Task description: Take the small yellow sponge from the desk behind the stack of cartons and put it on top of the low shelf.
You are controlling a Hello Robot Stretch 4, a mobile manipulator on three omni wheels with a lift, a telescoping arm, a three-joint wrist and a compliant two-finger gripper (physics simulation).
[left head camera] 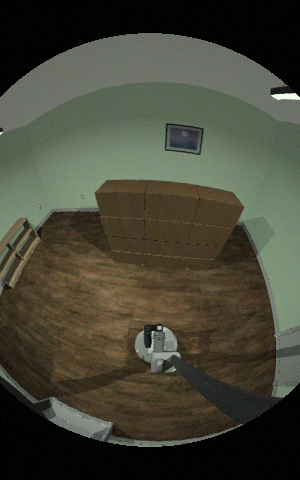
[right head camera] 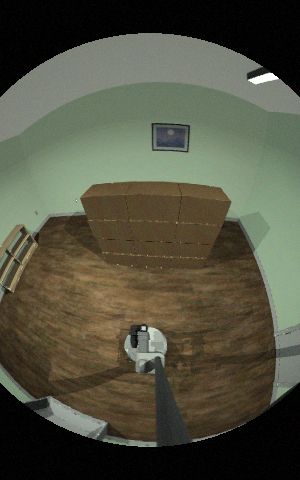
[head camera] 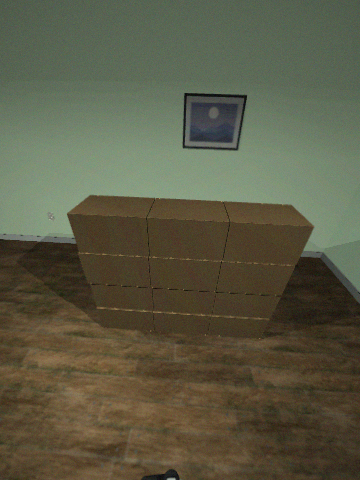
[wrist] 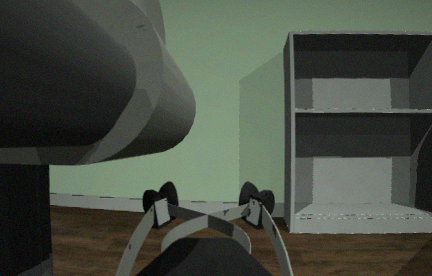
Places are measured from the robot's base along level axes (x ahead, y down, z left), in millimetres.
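Pixels of known places: gripper, between the fingertips: (left head camera: 147,362) (right head camera: 134,362) (wrist: 208,197).
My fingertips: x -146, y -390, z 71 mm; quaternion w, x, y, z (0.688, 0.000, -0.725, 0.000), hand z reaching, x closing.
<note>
Behind a point stands the place of what it marks.
A wide wall of brown cartons (head camera: 187,240) @(z -83, x 1014, y -918 mm) (left head camera: 170,207) @(z -78, x 1015, y -925 mm) (right head camera: 154,207) @(z -94, x 1013, y -925 mm), three columns across, stands in front of the far wall. The desk and the yellow sponge do not show in these views. My gripper (wrist: 208,197) @(z 71, x -146, y -390 mm) is open and empty in the wrist view, with its fingertips well apart. A grey two-compartment shelf unit (wrist: 292,150) @(z 432, x -1217, y -402 mm) stands against the wall to the right of the gripper in the wrist view. A low wooden shelf (left head camera: 32,246) @(z 2469, x 1172, y -37 mm) (right head camera: 30,250) @(z 2471, x 1197, y -45 mm) stands by the left wall in the side head views. I cannot tell which one is the task's low shelf.
Dark shadows lie on the floor at both sides of the cartons. A framed picture (head camera: 214,121) @(z -375, x 2171, y -1479 mm) (left head camera: 184,139) @(z -374, x 2171, y -1446 mm) (right head camera: 170,137) @(z -365, x 2173, y -1453 mm) hangs above them. A grey piece of furniture (left head camera: 80,422) (right head camera: 75,420) stands at the lower left, and a pale one (left head camera: 289,367) (right head camera: 289,367) at the right wall.
</note>
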